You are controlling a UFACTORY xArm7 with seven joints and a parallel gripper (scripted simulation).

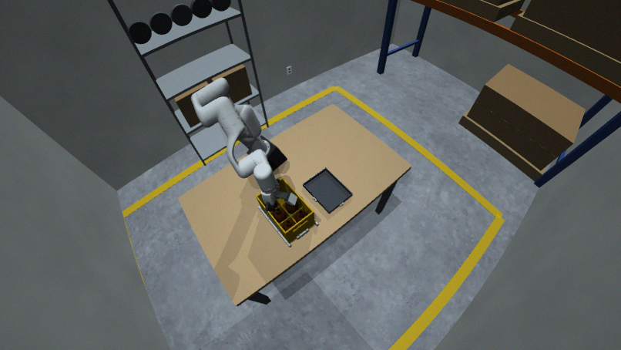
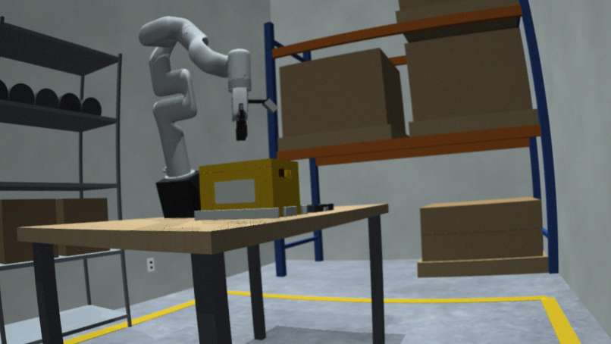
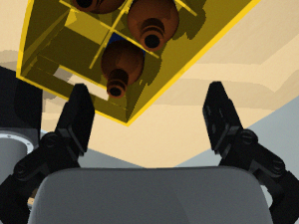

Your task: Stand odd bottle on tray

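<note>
Now: hand 180 mm above the crate and 40 mm to the right of it. Round my hand: tray: 330 mm to the left, 250 mm below; then bottle: 180 mm below, 90 mm to the left, 80 mm ahead.
</note>
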